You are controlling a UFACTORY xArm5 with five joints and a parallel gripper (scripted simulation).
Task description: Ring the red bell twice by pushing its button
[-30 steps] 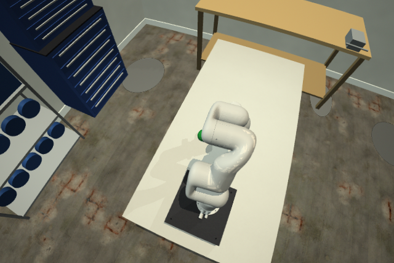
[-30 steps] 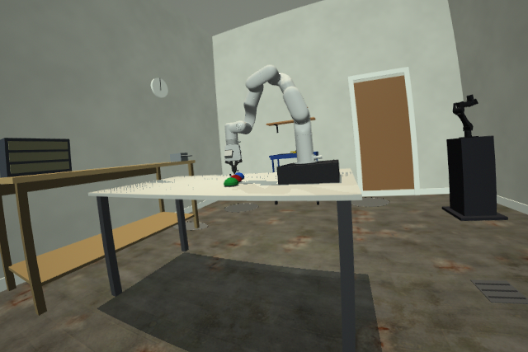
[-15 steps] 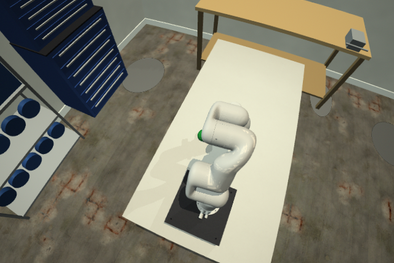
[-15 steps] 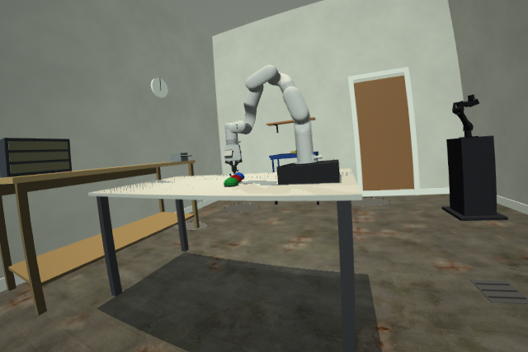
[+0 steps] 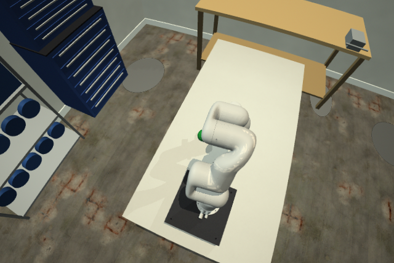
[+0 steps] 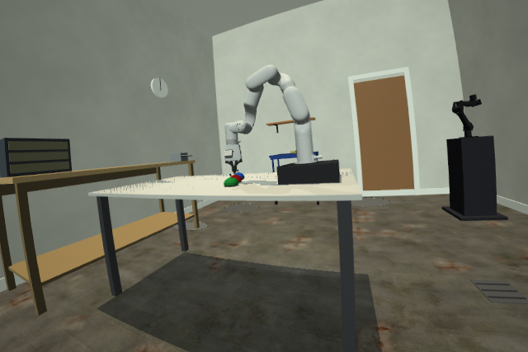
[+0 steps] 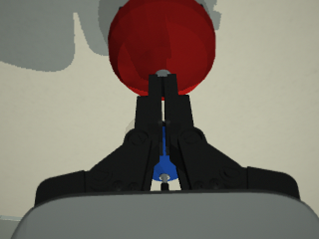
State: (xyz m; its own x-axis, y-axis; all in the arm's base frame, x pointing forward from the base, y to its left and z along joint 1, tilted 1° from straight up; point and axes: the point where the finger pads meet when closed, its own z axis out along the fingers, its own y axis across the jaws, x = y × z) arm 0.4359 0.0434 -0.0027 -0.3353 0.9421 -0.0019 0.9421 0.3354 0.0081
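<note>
The red bell lies 4 cm below my hand. Also, from my hand: blue bell (5 cm ahead, 13 cm to the right, 4 cm below); then green bell (5 cm behind, 13 cm to the left, 4 cm below).
</note>
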